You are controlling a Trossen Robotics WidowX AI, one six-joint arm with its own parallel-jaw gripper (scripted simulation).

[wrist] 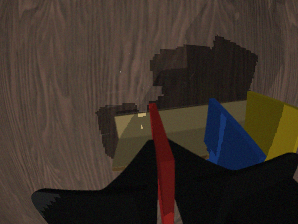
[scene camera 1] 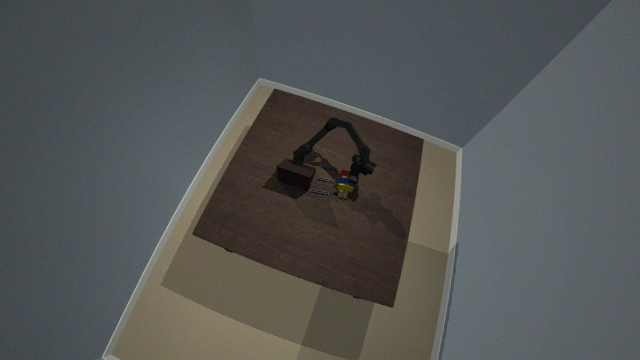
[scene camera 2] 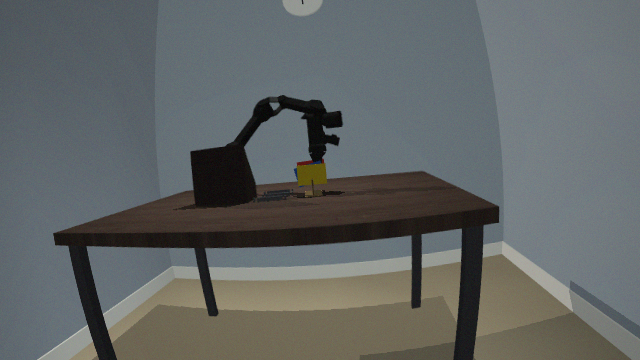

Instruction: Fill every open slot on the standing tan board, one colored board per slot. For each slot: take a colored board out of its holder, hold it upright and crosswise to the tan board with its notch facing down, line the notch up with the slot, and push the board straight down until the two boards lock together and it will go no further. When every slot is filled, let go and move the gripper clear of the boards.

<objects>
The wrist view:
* my gripper: 157,145
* blue board: 229,145
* tan board: 186,126
</objects>
